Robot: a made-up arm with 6 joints.
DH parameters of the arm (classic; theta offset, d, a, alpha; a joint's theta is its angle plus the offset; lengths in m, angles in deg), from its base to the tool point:
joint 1: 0 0.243 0 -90
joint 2: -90 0 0.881 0
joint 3: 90 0.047 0 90
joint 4: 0 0.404 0 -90
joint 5: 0 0 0 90
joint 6: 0 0.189 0 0
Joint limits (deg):
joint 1: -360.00..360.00
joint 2: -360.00..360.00
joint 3: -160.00..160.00
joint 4: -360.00..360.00
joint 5: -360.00..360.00
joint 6: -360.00..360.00
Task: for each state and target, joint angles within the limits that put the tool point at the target. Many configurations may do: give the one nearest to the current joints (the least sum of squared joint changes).
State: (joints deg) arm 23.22 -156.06 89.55 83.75 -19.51 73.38
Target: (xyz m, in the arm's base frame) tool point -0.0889 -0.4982 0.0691
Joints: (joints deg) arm 74.25 -147.10 144.10 92.68 -30.79 73.38
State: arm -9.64 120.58 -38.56 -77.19 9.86 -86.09
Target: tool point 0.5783 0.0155 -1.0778
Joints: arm -0.23 165.79 -24.26 -76.39 9.15 -86.09
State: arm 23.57 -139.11 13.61 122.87 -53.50 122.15
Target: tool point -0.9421 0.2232 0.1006
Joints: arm -17.08 -127.95 76.62 142.24 -72.29 122.15
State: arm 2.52 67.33 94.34 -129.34 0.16 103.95
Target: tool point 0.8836 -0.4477 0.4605
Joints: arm -28.86 42.03 96.47 -128.96 4.93 103.95
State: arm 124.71 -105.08 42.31 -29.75 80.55 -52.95
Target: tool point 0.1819 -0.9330 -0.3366
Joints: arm 98.90 -142.90 46.32 -25.83 90.73 -52.95
